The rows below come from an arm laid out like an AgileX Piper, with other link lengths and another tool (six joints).
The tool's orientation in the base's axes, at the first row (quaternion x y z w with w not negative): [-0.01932, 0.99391, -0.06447, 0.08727]
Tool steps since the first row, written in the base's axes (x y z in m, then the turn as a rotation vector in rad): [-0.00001, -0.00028, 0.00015, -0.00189, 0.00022, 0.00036]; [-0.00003, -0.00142, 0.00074, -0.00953, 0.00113, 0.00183]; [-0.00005, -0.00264, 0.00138, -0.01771, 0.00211, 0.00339]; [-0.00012, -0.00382, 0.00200, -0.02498, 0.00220, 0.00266]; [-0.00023, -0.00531, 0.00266, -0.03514, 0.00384, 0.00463]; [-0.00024, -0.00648, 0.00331, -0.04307, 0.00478, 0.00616]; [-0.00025, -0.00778, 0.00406, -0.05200, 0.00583, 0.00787]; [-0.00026, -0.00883, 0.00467, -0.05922, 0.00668, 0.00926]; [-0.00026, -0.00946, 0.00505, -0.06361, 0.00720, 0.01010]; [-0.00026, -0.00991, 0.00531, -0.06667, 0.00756, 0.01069]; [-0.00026, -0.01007, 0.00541, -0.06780, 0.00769, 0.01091]
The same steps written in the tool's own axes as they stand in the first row. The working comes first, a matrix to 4 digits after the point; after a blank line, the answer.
The tool's axes in the first row as the columns of a matrix, in the base's axes (used below as rounded here):
[-0.9840, -0.0272, 0.1760]
[-0.0497, 0.9909, -0.1248]
[-0.1710, -0.1315, -0.9765]

[0.00000, -0.00030, -0.00011, 0.00179, 0.00022, -0.00071]; [-0.00003, -0.00150, -0.00055, 0.00901, 0.00114, -0.00361]; [-0.00006, -0.00280, -0.00103, 0.01674, 0.00213, -0.00669]; [-0.00003, -0.00404, -0.00150, 0.02402, 0.00251, -0.00727]; [0.00004, -0.00561, -0.00198, 0.03360, 0.00415, -0.01119]; [-0.00001, -0.00685, -0.00247, 0.04109, 0.00510, -0.01419]; [-0.00006, -0.00824, -0.00304, 0.04953, 0.00616, -0.01756]; [-0.00010, -0.00936, -0.00350, 0.05636, 0.00701, -0.02030]; [-0.00014, -0.01003, -0.00380, 0.06051, 0.00754, -0.02196]; [-0.00016, -0.01051, -0.00399, 0.06340, 0.00790, -0.02312]; [-0.00017, -0.01068, -0.00407, 0.06447, 0.00803, -0.02355]
